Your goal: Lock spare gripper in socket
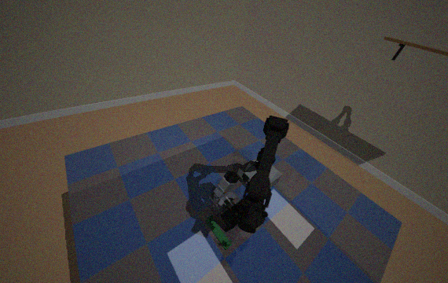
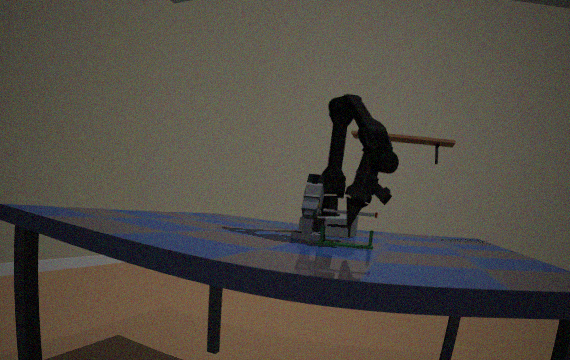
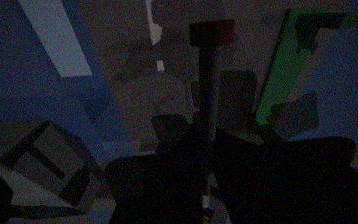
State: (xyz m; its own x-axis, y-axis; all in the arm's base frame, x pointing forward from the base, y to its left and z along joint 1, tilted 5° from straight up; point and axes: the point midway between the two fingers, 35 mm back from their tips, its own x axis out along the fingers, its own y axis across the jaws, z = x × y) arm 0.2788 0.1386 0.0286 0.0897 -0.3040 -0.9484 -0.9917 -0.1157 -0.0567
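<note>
Right now the socket is 110 mm to the right of my gripper tip. The rest, counted from my gripper tip: spare gripper: 20 mm behind, 110 mm to the right, 70 mm above; then green rack: 90 mm ahead, 20 mm to the left, 20 mm below.
</note>
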